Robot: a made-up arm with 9 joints. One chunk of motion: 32 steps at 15 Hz.
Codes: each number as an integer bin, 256 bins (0 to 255) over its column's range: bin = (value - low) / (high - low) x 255, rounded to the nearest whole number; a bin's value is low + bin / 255 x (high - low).
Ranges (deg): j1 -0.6..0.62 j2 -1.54..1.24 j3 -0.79..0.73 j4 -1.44..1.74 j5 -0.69..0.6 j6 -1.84..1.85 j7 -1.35..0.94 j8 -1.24..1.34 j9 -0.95..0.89
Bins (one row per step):
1: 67 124 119 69 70 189 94 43 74
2: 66 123 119 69 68 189 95 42 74
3: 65 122 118 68 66 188 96 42 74
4: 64 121 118 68 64 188 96 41 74
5: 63 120 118 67 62 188 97 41 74
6: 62 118 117 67 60 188 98 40 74
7: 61 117 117 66 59 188 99 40 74
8: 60 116 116 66 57 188 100 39 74
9: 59 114 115 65 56 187 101 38 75
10: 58 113 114 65 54 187 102 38 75
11: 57 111 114 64 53 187 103 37 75
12: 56 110 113 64 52 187 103 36 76
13: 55 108 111 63 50 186 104 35 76
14: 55 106 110 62 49 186 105 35 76
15: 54 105 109 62 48 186 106 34 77
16: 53 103 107 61 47 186 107 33 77
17: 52 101 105 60 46 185 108 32 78
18: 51 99 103 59 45 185 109 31 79
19: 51 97 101 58 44 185 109 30 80
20: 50 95 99 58 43 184 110 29 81
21: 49 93 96 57 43 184 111 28 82
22: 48 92 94 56 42 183 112 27 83
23: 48 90 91 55 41 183 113 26 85
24: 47 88 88 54 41 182 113 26 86
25: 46 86 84 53 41 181 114 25 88
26: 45 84 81 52 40 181 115 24 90
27: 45 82 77 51 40 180 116 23 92
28: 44 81 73 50 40 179 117 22 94
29: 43 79 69 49 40 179 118 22 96
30: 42 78 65 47 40 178 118 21 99
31: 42 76 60 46 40 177 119 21 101
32: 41 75 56 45 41 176 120 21 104
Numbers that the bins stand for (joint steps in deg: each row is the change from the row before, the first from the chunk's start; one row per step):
1: -0.279 -0.188 -0.081 -0.580 -0.336 0.895 -0.506 -0.805 -0.416
2: -0.284 -0.199 -0.081 -0.580 -0.346 0.895 -0.497 -0.815 -0.416
3: -0.289 -0.210 -0.087 -0.592 -0.356 0.880 -0.488 -0.815 -0.416
4: -0.294 -0.221 -0.087 -0.592 -0.366 0.880 -0.488 -0.825 -0.416
5: -0.299 -0.232 -0.087 -0.604 -0.376 0.880 -0.479 -0.825 -0.416
6: -0.303 -0.254 -0.093 -0.604 -0.386 0.880 -0.470 -0.835 -0.416
7: -0.308 -0.264 -0.093 -0.617 -0.392 0.880 -0.461 -0.835 -0.416
8: -0.313 -0.275 -0.099 -0.617 -0.402 0.880 -0.452 -0.845 -0.416
9: -0.318 -0.297 -0.105 -0.629 -0.407 0.866 -0.443 -0.856 -0.409
10: -0.323 -0.308 -0.110 -0.629 -0.417 0.866 -0.434 -0.856 -0.409
11: -0.327 -0.330 -0.110 -0.642 -0.422 0.866 -0.425 -0.866 -0.409
12: -0.332 -0.341 -0.116 -0.642 -0.427 0.866 -0.425 -0.876 -0.402
13: -0.337 -0.363 -0.128 -0.654 -0.437 0.852 -0.416 -0.886 -0.402
14: -0.337 -0.384 -0.134 -0.667 -0.442 0.852 -0.407 -0.886 -0.402
15: -0.342 -0.395 -0.140 -0.667 -0.447 0.852 -0.398 -0.896 -0.394
16: -0.346 -0.417 -0.152 -0.679 -0.452 0.852 -0.389 -0.906 -0.394
17: -0.351 -0.439 -0.164 -0.692 -0.457 0.837 -0.380 -0.916 -0.387
18: -0.356 -0.461 -0.176 -0.704 -0.462 0.837 -0.371 -0.926 -0.380
19: -0.356 -0.483 -0.188 -0.717 -0.467 0.837 -0.371 -0.936 -0.373
20: -0.361 -0.504 -0.200 -0.717 -0.472 0.823 -0.362 -0.947 -0.366
21: -0.366 -0.526 -0.218 -0.729 -0.472 0.823 -0.353 -0.957 -0.358
22: -0.370 -0.537 -0.230 -0.742 -0.478 0.808 -0.344 -0.967 -0.351
23: -0.370 -0.559 -0.248 -0.754 -0.483 0.808 -0.335 -0.977 -0.337
24: -0.375 -0.581 -0.265 -0.767 -0.483 0.794 -0.335 -0.977 -0.329
25: -0.380 -0.602 -0.289 -0.779 -0.483 0.779 -0.326 -0.987 -0.315
26: -0.385 -0.624 -0.307 -0.792 -0.488 0.779 -0.317 -0.997 -0.301
27: -0.385 -0.646 -0.331 -0.804 -0.488 0.765 -0.308 -1.007 -0.286
28: -0.389 -0.657 -0.355 -0.816 -0.488 0.750 -0.299 -1.017 -0.272
29: -0.394 -0.679 -0.379 -0.829 -0.488 0.750 -0.290 -1.017 -0.257
30: -0.399 -0.690 -0.403 -0.854 -0.488 0.736 -0.290 -1.028 -0.236
31: -0.399 -0.711 -0.432 -0.866 -0.488 0.721 -0.281 -1.028 -0.221
32: -0.404 -0.722 -0.456 -0.879 -0.483 0.707 -0.272 -1.028 -0.200

